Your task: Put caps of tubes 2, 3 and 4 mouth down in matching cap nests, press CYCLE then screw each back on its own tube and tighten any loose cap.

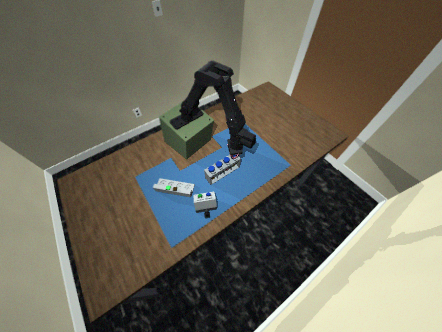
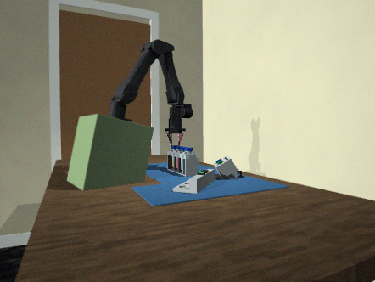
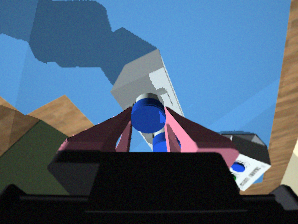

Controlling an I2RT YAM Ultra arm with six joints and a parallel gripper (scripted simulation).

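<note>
Now: hand 290 mm to the left of the green key, 50 mm short of it and 50 mm above it. From my hand the other things lie so: blue cycle key: 250 mm to the right, 70 mm ahead, 50 mm below; key box: 280 mm to the right, 80 mm ahead, 60 mm below.
</note>
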